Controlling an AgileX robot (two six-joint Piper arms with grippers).
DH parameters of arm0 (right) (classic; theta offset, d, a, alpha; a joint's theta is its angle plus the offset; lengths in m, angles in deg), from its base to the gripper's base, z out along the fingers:
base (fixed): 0 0 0 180
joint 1: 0 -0.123 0 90
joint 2: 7.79 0 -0.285 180
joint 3: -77.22 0 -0.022 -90
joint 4: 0 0.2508 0 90
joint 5: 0 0 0.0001 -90
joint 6: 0 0.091 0 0
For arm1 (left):
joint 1: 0 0.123 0 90
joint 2: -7.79 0 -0.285 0
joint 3: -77.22 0 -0.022 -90
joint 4: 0 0.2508 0 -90
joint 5: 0 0 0.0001 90
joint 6: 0 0.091 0 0
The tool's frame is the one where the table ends.
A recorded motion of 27 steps. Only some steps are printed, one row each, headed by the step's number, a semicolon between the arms.
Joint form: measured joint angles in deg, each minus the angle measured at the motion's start. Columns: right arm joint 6, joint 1, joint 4, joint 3, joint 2, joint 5; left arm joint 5, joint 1, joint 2, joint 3, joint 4, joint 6.
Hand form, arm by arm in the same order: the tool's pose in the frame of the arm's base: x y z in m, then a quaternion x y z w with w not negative. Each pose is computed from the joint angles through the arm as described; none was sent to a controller.
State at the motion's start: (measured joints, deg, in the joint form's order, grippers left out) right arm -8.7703 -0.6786 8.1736 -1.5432 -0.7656 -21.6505; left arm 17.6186 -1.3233 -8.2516 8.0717 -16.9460 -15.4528
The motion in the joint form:
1: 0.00 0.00 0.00 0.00 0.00 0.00; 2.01 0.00 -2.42 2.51 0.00 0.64
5: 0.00 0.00 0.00 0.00 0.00 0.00; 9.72 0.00 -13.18 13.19 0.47 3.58
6: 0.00 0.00 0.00 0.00 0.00 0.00; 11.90 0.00 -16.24 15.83 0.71 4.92
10: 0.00 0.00 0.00 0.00 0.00 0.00; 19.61 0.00 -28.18 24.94 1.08 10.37
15: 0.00 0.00 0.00 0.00 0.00 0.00; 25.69 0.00 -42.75 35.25 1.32 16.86
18: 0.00 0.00 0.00 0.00 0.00 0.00; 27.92 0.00 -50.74 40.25 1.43 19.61
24: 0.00 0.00 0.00 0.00 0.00 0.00; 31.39 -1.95 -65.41 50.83 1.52 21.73
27: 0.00 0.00 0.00 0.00 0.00 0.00; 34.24 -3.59 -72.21 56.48 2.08 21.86
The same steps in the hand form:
1: 0.0523 0.0054 0.1712 -0.02852 0.80446 0.01860 0.59303; 0.0653 -0.0104 0.2347 -0.17112 0.76849 -0.20748 0.58060
5: 0.0523 0.0054 0.1712 -0.02852 0.80446 0.01860 0.59303; 0.0829 -0.0138 0.2719 -0.14466 0.81312 -0.18775 0.53165
6: 0.0523 0.0054 0.1712 -0.02852 0.80446 0.01860 0.59303; 0.0893 -0.0146 0.2795 -0.13324 0.82746 -0.17882 0.51534
10: 0.0523 0.0054 0.1712 -0.02852 0.80446 0.01860 0.59303; 0.1193 -0.0178 0.2996 -0.08851 0.87871 -0.14954 0.44461
15: 0.0523 0.0054 0.1712 -0.02852 0.80446 0.01860 0.59303; 0.1667 -0.0207 0.3137 -0.03488 0.91966 -0.12324 0.37123
18: 0.0523 0.0054 0.1712 -0.02852 0.80446 0.01860 0.59303; 0.1961 -0.0219 0.3133 -0.01245 0.93631 -0.11410 0.33189
24: 0.0523 0.0054 0.1712 -0.02852 0.80446 0.01860 0.59303; 0.2546 -0.0329 0.3085 0.02212 0.95587 -0.11423 0.26975
27: 0.0523 0.0054 0.1712 -0.02852 0.80446 0.01860 0.59303; 0.2811 -0.0426 0.3033 0.04161 0.96435 -0.11464 0.23486

